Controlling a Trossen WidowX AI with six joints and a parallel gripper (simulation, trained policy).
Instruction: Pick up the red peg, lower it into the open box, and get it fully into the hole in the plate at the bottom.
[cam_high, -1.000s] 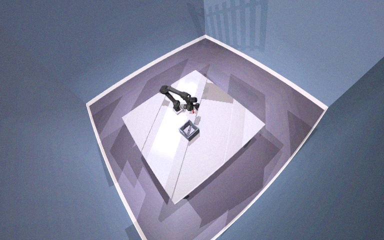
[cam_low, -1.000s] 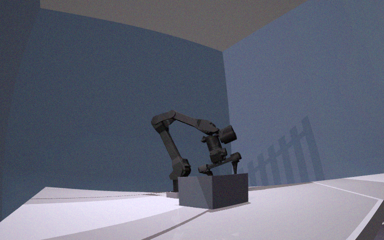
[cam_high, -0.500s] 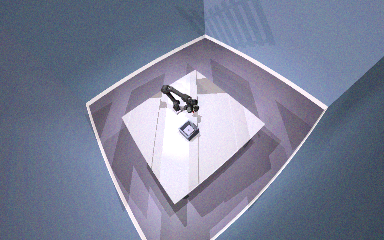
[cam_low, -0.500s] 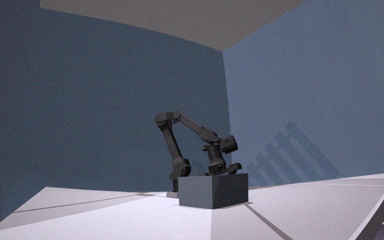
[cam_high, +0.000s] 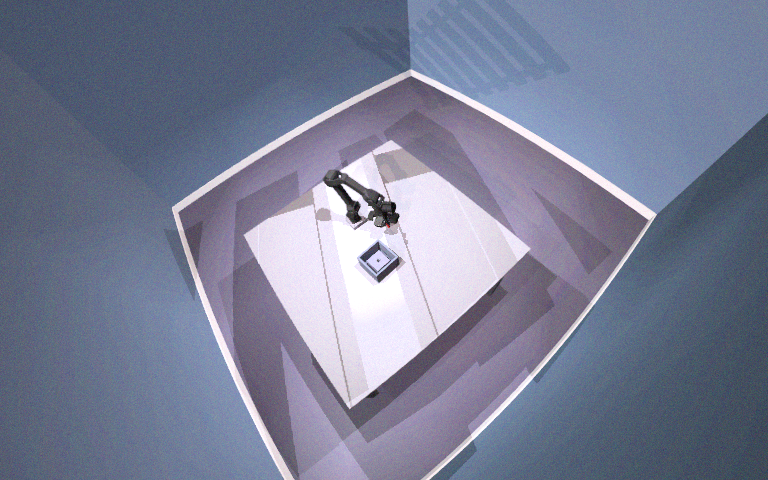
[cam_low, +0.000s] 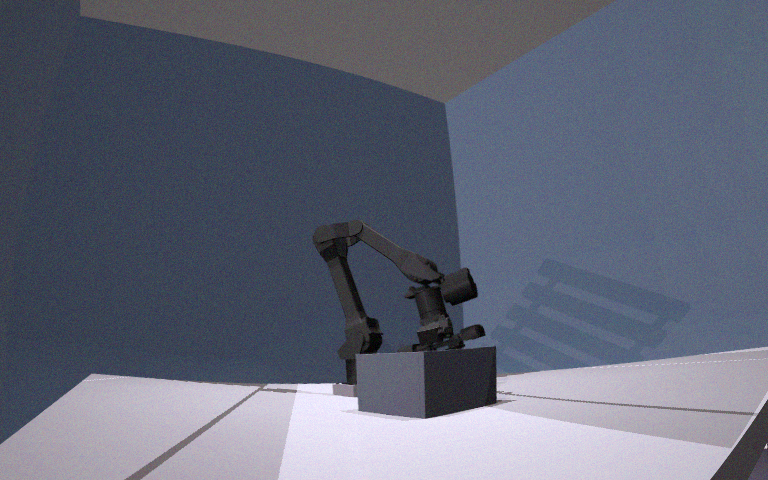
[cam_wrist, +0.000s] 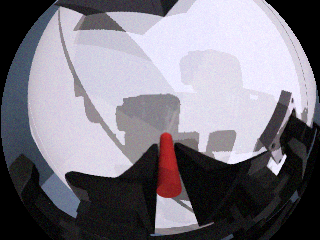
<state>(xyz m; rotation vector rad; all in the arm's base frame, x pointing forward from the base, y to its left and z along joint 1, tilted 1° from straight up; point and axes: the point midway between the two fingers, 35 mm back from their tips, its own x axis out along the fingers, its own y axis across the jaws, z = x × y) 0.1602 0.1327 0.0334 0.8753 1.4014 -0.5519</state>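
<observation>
Right now my gripper tip is 18 cm short of the plate, 18 cm to the left of it and 1 cm below it. The rest, counted from my gripper tip: red peg (1 cm above); then box (18 cm ahead, 18 cm to the right).
</observation>
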